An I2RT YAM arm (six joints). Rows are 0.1 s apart.
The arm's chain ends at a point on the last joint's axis. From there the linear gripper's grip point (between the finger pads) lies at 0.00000 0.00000 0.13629 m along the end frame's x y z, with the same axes.
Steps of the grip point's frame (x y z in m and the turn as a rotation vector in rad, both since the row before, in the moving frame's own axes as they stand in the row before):
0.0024 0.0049 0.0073 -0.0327 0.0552 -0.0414
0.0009 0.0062 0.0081 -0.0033 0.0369 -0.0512
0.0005 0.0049 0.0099 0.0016 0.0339 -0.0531
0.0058 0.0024 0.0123 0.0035 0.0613 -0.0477
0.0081 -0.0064 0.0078 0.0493 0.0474 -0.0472
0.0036 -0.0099 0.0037 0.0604 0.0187 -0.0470
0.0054 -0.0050 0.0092 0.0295 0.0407 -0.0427
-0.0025 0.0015 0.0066 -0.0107 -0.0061 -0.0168
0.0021 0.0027 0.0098 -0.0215 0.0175 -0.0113
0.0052 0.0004 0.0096 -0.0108 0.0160 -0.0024
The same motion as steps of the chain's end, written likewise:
-0.0052 0.0006 0.0076 -0.0327 0.0552 -0.0414
-0.0041 0.0059 0.0082 -0.0033 0.0369 -0.0512
-0.0041 0.0052 0.0100 0.0016 0.0339 -0.0531
-0.0025 0.0031 0.0126 0.0035 0.0613 -0.0477
0.0018 0.0005 0.0081 0.0493 0.0474 -0.0472
0.0012 -0.0016 0.0040 0.0604 0.0187 -0.0470
-0.0001 -0.0009 0.0094 0.0295 0.0407 -0.0427
-0.0017 0.0000 0.0066 -0.0107 -0.0061 -0.0168
-0.0003 -0.0002 0.0099 -0.0215 0.0175 -0.0113
0.0030 -0.0011 0.0096 -0.0108 0.0160 -0.0024

